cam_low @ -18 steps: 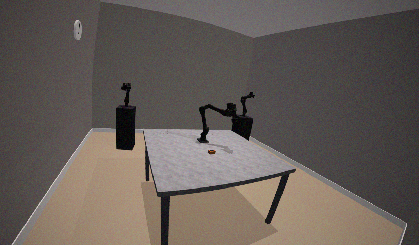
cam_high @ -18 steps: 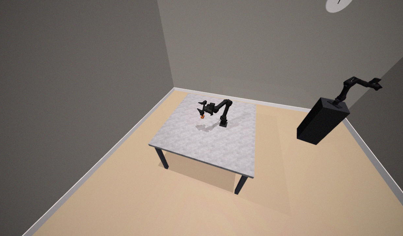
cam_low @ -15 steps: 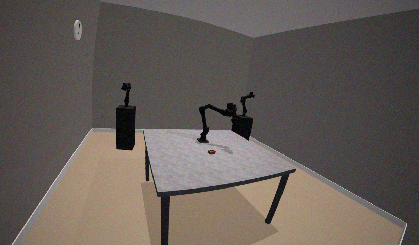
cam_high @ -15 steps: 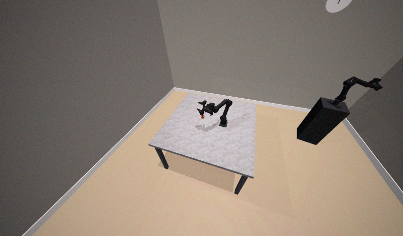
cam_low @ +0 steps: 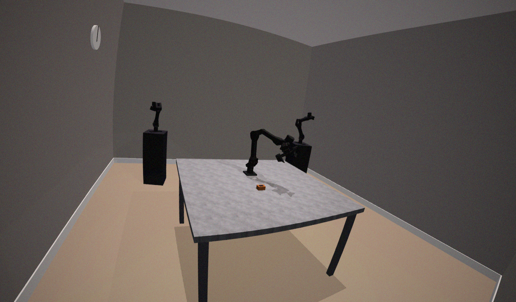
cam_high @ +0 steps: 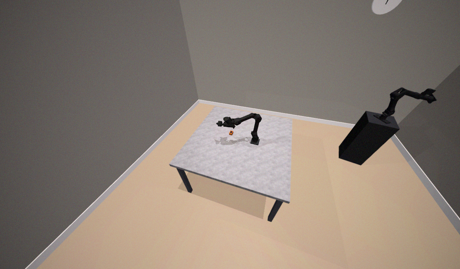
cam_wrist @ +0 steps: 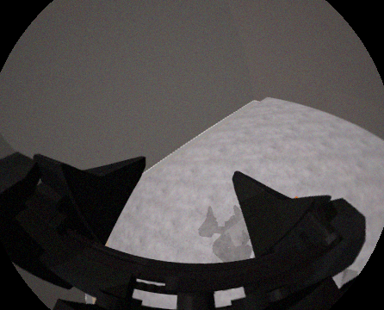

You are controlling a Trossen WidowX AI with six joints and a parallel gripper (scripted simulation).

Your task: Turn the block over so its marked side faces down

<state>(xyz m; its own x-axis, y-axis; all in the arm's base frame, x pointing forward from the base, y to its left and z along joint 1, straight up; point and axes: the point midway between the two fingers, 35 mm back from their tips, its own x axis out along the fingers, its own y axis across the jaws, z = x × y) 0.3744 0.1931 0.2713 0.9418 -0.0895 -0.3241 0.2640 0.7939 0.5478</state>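
Right now the orange block is 70 mm behind my gripper tip, 170 mm to the right of it and 250 mm below it.
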